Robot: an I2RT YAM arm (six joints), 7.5 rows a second.
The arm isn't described. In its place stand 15 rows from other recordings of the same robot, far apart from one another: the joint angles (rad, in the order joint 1, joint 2, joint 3, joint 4, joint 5, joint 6), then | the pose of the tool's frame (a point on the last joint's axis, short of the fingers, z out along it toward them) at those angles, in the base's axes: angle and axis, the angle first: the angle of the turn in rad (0 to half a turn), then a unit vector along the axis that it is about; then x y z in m.
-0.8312 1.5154 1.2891 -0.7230 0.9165 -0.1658 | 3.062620, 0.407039, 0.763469, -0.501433, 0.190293, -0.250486, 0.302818
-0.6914 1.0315 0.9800 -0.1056 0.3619 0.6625 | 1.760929, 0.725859, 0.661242, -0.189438, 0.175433, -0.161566, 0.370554
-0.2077 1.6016 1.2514 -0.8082 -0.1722 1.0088 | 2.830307, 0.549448, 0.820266, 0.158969, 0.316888, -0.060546, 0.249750
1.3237 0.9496 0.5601 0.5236 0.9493 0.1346 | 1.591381, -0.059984, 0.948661, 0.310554, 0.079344, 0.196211, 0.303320
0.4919 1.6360 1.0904 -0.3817 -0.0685 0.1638 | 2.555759, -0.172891, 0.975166, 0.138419, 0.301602, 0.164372, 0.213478
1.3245 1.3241 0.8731 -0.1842 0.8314 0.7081 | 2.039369, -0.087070, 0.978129, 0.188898, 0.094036, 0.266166, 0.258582
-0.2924 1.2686 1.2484 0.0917 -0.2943 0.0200 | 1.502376, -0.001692, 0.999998, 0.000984, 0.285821, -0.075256, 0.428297
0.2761 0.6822 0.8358 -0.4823 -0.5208 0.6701 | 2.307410, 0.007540, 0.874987, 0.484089, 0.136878, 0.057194, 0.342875
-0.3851 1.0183 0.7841 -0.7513 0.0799 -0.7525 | 2.693300, -0.167628, 0.966915, -0.192293, 0.178881, -0.075573, 0.248467
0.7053 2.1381 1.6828 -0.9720 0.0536 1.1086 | 3.011089, 0.202011, 0.978564, 0.040059, 0.324042, 0.273382, 0.173877
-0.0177 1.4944 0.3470 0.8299 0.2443 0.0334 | 1.897202, 0.113180, 0.986800, -0.115829, 0.258138, -0.013181, 0.144131
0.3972 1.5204 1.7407 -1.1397 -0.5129 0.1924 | 2.684973, -0.179061, 0.927413, 0.328395, 0.266512, 0.130745, 0.405739
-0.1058 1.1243 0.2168 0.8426 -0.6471 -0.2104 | 1.654909, -0.344017, 0.922975, 0.172537, 0.207431, -0.000445, 0.188871
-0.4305 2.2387 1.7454 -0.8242 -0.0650 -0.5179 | 2.886840, -0.047801, 0.998430, -0.029205, 0.414590, -0.187846, 0.151574
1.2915 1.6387 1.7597 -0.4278 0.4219 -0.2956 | 1.883916, -0.588168, 0.793228, 0.157630, 0.117498, 0.356819, 0.433869
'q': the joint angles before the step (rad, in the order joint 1, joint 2, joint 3, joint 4, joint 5, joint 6). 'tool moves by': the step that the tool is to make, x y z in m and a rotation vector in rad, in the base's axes. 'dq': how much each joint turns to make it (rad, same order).
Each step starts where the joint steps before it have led.
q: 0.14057, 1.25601, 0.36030, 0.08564, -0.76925, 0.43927
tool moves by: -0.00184, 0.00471, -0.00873, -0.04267, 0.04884, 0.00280
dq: 0.02939, 0.03397, 0.00000, -0.02400, 0.04350, -0.00457
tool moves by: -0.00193, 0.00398, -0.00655, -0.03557, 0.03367, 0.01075
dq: 0.02477, 0.02631, 0.00078, -0.02027, 0.03127, -0.00956
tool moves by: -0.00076, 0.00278, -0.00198, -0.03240, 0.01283, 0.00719
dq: 0.01796, 0.00915, 0.00684, -0.02398, 0.02977, -0.01141
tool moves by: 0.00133, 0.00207, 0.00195, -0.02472, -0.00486, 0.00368
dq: 0.01180, -0.00078, 0.01414, -0.02180, 0.02516, -0.01033
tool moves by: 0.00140, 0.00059, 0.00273, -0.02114, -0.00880, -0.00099
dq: 0.00419, -0.00572, 0.01297, -0.02138, 0.02136, -0.01107
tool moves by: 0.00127, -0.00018, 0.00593, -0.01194, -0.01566, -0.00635
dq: 0.00002, -0.02099, 0.01447, -0.02552, 0.01603, -0.00455
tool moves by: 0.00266, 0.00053, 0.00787, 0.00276, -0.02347, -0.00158
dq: 0.00001, -0.01982, 0.01909, -0.01563, 0.00306, -0.00037
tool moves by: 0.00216, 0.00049, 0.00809, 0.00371, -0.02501, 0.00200
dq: -0.00001, -0.02060, 0.01868, -0.01602, 0.00038, -0.00345
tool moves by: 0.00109, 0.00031, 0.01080, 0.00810, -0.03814, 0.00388
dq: -0.00001, -0.03434, 0.01796, -0.01568, -0.00191, -0.00420
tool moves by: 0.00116, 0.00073, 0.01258, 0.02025, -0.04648, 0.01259
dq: 0.00001, -0.03545, 0.02019, -0.00796, -0.01526, -0.00381
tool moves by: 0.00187, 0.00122, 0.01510, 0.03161, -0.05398, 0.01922
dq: -0.00002, -0.03359, 0.02670, -0.00078, -0.02672, -0.00040
